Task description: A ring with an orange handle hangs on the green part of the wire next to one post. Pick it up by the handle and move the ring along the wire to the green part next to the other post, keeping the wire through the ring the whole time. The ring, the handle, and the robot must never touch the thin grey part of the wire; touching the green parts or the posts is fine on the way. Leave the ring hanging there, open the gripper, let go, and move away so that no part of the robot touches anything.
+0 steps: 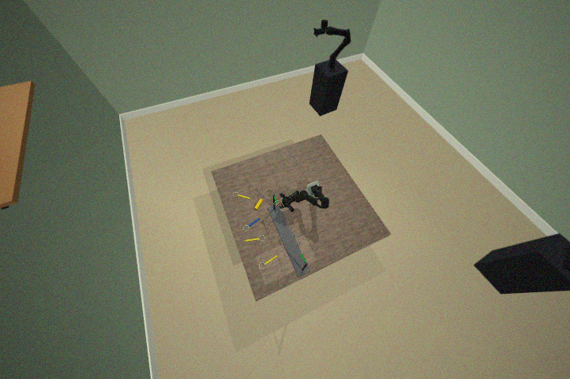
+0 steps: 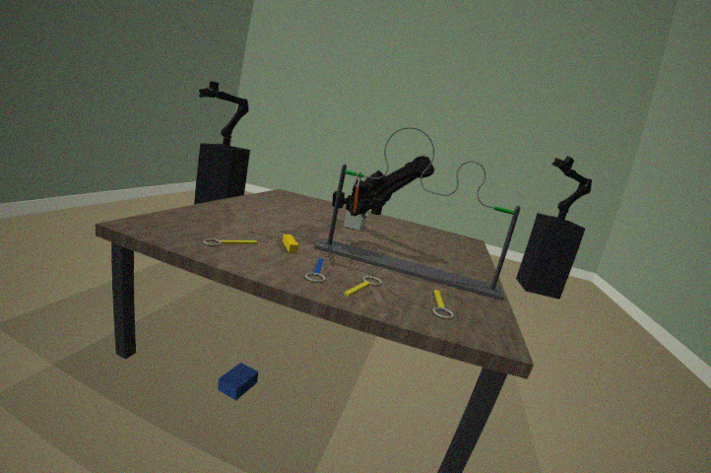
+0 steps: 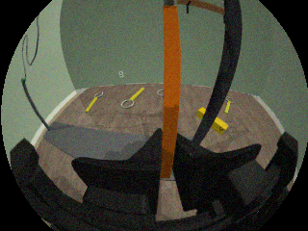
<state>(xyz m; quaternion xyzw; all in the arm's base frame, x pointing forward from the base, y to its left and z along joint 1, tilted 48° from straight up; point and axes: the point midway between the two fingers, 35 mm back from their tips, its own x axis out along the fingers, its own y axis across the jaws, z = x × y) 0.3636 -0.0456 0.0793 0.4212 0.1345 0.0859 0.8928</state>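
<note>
Right now my gripper tip is 9 cm below the orange-handled ring. Also, from my gripper tip: blue block 61 cm below, 28 cm ahead, 24 cm to the right; yellow block 17 cm to the right, 12 cm below, 12 cm ahead; blue-handled ring 28 cm ahead, 13 cm below, 3 cm to the right.
</note>
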